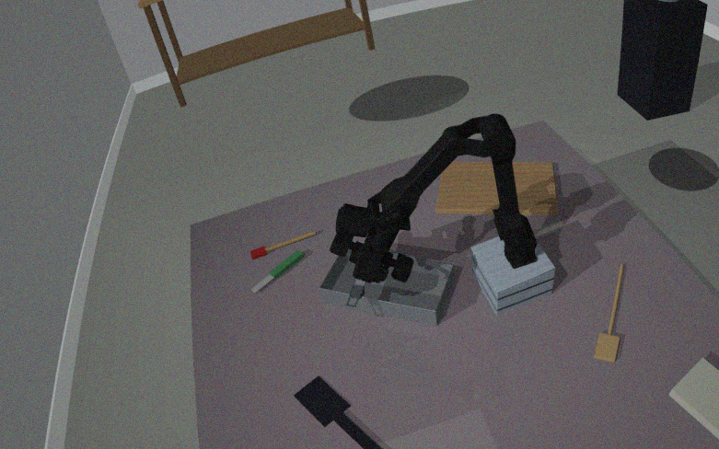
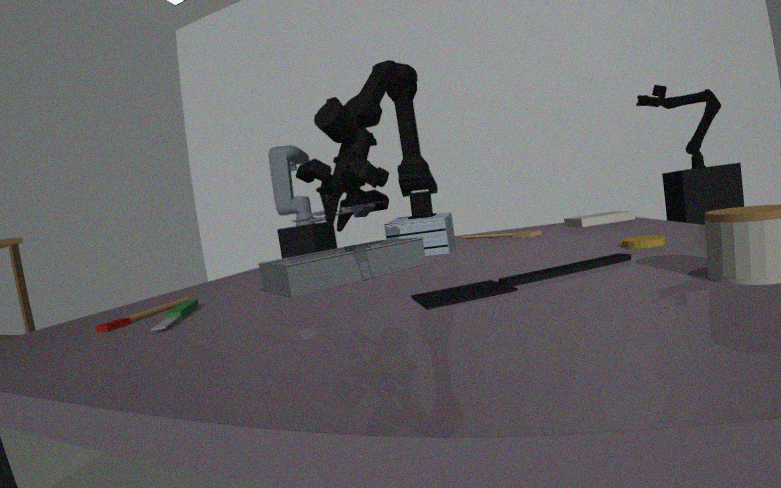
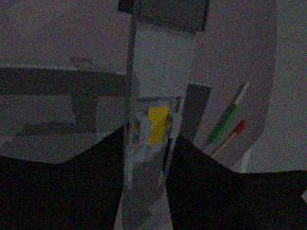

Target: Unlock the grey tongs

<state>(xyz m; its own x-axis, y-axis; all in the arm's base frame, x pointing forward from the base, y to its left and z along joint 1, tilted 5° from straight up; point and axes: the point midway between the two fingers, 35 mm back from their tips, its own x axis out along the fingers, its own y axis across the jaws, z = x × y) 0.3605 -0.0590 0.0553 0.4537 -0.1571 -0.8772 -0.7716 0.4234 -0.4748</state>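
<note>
Now: the yellow lock piece 3 cm to the left of my gripper tip and 3 cm above it. From my gripper tip the other things lie so: black spatula 11 cm ahead, 32 cm to the left, 10 cm below; then green-handled tool 24 cm ahead, 18 cm to the right, 9 cm below; then grey roasting tin 6 cm behind, 2 cm to the right, 7 cm below.
</note>
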